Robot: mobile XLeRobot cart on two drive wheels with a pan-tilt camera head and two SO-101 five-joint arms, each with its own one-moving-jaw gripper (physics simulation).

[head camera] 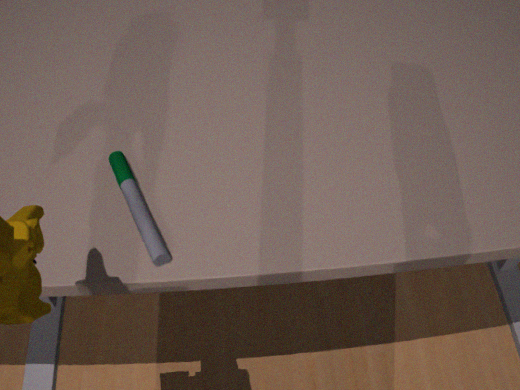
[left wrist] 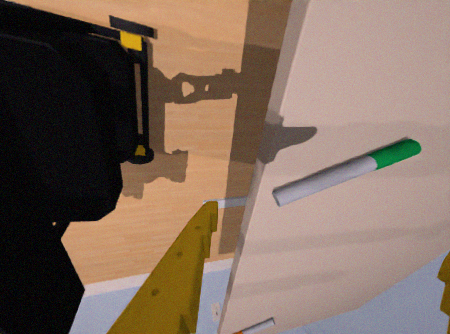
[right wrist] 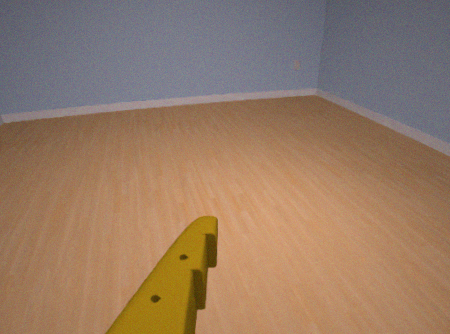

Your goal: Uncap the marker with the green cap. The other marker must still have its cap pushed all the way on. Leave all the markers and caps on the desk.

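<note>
The marker with the green cap lies on the desk near its front edge, its green cap on the barrel. Another marker shows in part at the bottom of the left wrist view, with a bit of orange at its end; how far its cap is on cannot be told. My left gripper is open and empty, its jaws wide apart, at the left edge of the head view, apart from the green-capped marker. My right gripper is fully open, one notched jaw showing over the floor.
The desk's front edge runs across the lower head view, with grey desk legs below. Black robot parts fill the left of the left wrist view. Wooden floor and blue walls show in the right wrist view.
</note>
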